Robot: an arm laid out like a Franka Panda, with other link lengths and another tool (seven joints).
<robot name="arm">
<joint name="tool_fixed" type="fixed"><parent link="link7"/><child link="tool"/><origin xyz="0.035 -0.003 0.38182" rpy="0 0.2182 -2.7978"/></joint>
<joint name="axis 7" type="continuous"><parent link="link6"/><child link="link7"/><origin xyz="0.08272 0 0" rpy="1.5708 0 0"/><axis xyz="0 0 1"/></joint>
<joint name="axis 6" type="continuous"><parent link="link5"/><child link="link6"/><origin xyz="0 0 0" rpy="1.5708 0 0"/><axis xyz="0 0 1"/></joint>
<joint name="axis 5" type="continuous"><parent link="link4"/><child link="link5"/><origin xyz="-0.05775 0.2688 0" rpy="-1.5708 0 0"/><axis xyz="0 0 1"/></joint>
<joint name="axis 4" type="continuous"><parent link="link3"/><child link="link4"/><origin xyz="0.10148 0 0" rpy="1.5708 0 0"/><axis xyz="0 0 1"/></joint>
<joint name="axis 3" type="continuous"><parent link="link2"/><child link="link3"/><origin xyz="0 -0.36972 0" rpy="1.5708 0 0"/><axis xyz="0 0 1"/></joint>
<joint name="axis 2" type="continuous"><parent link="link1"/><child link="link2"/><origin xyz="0 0 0" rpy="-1.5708 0 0"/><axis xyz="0 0 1"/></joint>
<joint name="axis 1" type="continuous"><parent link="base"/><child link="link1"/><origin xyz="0 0 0.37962"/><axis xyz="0 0 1"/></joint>
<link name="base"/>
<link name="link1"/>
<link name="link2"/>
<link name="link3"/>
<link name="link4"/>
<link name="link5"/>
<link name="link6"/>
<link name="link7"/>
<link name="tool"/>
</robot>
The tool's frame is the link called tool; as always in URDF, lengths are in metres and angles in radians. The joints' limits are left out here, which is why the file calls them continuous.
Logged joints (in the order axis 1, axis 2, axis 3, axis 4, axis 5, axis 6, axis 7), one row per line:
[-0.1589, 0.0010, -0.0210, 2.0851, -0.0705, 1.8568, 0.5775]
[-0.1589, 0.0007, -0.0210, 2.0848, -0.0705, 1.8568, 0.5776]
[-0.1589, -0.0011, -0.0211, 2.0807, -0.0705, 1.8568, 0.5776]
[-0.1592, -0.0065, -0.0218, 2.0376, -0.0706, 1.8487, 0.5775]
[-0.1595, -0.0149, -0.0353, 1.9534, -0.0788, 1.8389, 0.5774]
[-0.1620, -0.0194, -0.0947, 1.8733, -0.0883, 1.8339, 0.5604]
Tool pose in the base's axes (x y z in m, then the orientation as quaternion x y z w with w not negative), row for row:
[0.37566, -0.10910, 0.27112, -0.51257, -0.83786, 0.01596, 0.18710]
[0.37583, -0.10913, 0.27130, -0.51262, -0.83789, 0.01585, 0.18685]
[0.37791, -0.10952, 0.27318, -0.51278, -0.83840, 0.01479, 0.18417]
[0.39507, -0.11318, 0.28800, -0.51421, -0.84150, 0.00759, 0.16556]
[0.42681, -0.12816, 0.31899, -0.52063, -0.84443, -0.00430, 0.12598]
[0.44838, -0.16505, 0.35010, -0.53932, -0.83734, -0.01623, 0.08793]
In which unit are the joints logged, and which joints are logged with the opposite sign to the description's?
The joints are logged in radians. Opposite sign: axis 4.
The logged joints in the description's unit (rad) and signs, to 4 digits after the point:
[-0.1589, 0.0010, -0.0210, -2.0851, -0.0705, 1.8568, 0.5775]
[-0.1589, 0.0007, -0.0210, -2.0848, -0.0705, 1.8568, 0.5776]
[-0.1589, -0.0011, -0.0211, -2.0807, -0.0705, 1.8568, 0.5776]
[-0.1592, -0.0065, -0.0218, -2.0376, -0.0706, 1.8487, 0.5775]
[-0.1595, -0.0149, -0.0353, -1.9534, -0.0788, 1.8389, 0.5774]
[-0.1620, -0.0194, -0.0947, -1.8733, -0.0883, 1.8339, 0.5604]

